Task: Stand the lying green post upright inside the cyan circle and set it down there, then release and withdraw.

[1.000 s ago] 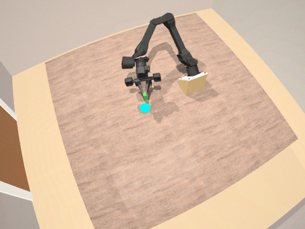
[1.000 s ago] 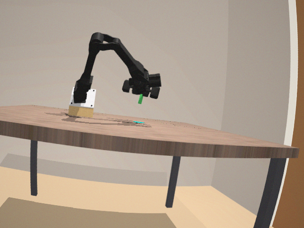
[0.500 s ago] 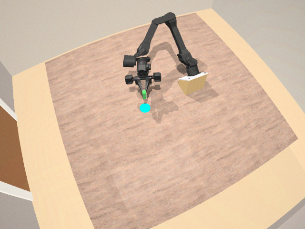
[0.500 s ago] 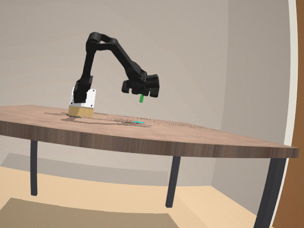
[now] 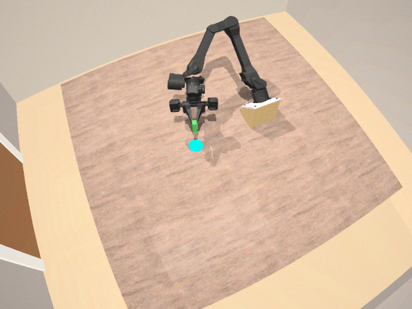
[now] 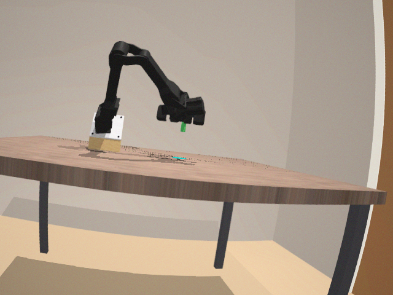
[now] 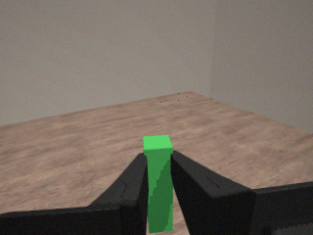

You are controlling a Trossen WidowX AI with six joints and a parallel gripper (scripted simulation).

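Now: the cyan circle 16 cm below my gripper tip. Round my gripper tip: green post 2 cm below.
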